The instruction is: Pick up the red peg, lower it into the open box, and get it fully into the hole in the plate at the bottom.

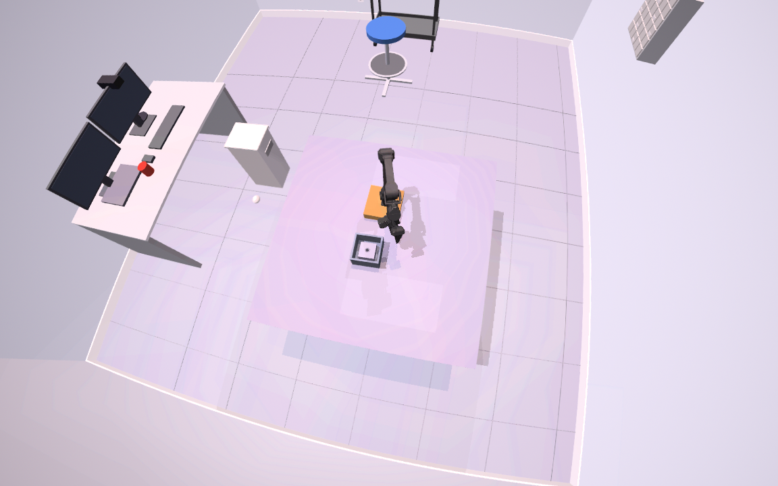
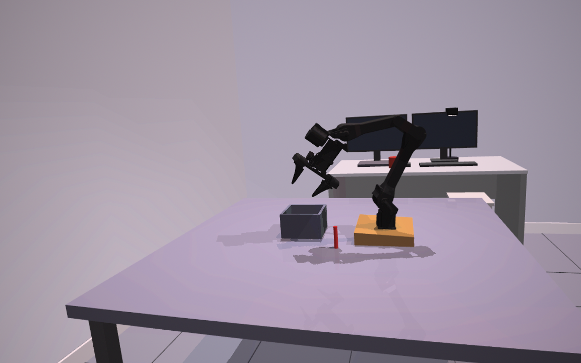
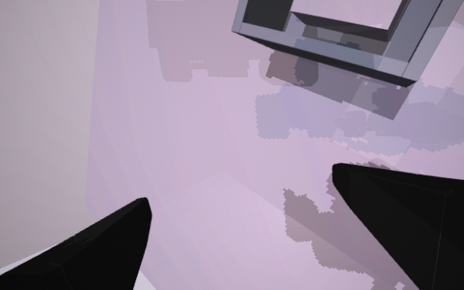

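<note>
The red peg lies 17 cm below my gripper tip, 11 cm behind it and 3 cm to the left of it. From my gripper tip the other things lie so: dark box 18 cm below, 16 cm to the right, 2 cm ahead; then pale plate 16 cm to the right, 16 cm below, 2 cm ahead.
</note>
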